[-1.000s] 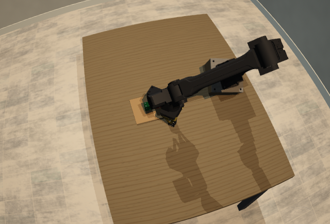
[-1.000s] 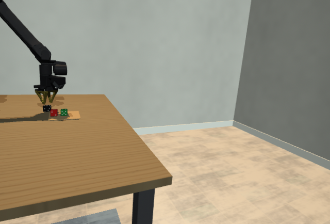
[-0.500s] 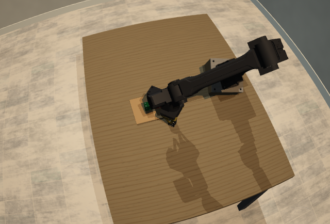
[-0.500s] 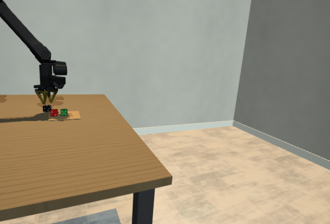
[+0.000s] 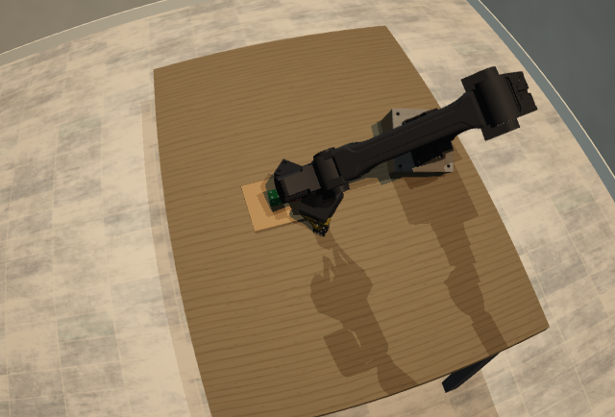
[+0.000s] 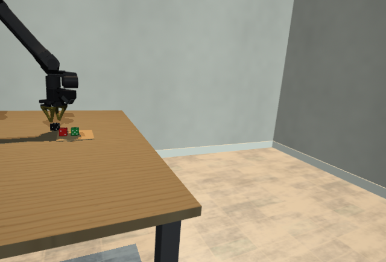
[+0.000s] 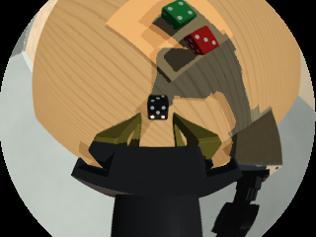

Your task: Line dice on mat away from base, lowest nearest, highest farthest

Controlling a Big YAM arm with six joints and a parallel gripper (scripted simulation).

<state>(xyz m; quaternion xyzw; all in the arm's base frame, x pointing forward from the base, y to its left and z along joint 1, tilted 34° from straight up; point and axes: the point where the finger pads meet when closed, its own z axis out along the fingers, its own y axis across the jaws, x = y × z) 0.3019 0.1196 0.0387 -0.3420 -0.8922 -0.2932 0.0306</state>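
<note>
The black die is 30 mm below my hand. Also, from my hand: tan mat: 110 mm to the right, 90 mm ahead, 50 mm below; then green die: 110 mm to the right, 90 mm ahead, 30 mm below; then red die: 110 mm to the right, 40 mm ahead, 30 mm below.
</note>
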